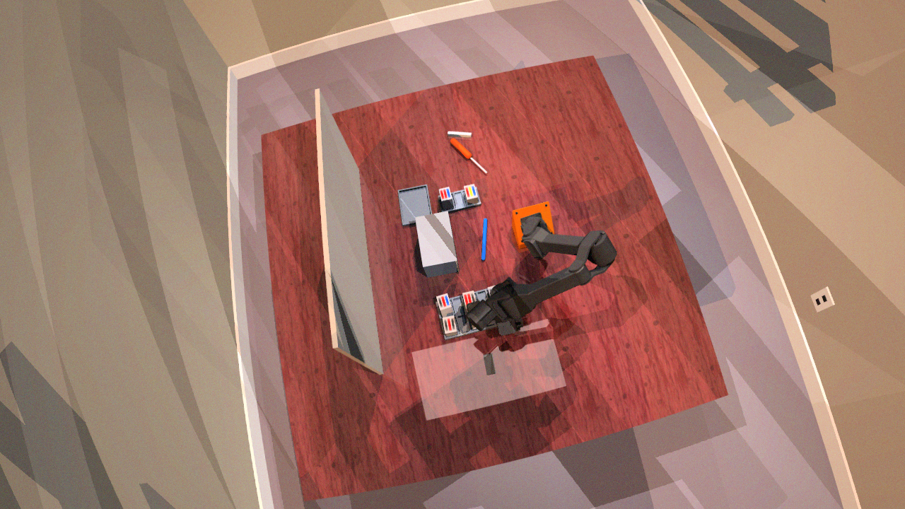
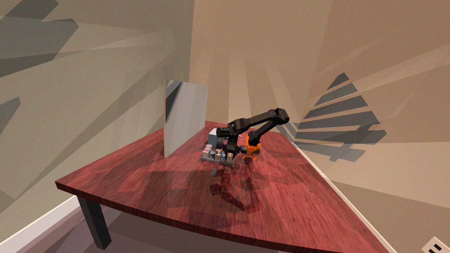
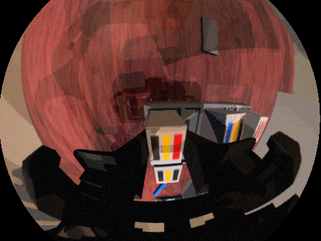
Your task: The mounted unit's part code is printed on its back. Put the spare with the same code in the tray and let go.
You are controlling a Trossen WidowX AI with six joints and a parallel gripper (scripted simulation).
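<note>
Right now my gripper tip is 430 mm to the left of the grey tray, 150 mm short of it and 10 mm above it. Also, from my gripper tip: spare block (20 mm above); blue pen (240 mm to the right, 30 mm behind, 10 mm below); mounted unit (240 mm to the right, 120 mm ahead, 30 mm above).
</note>
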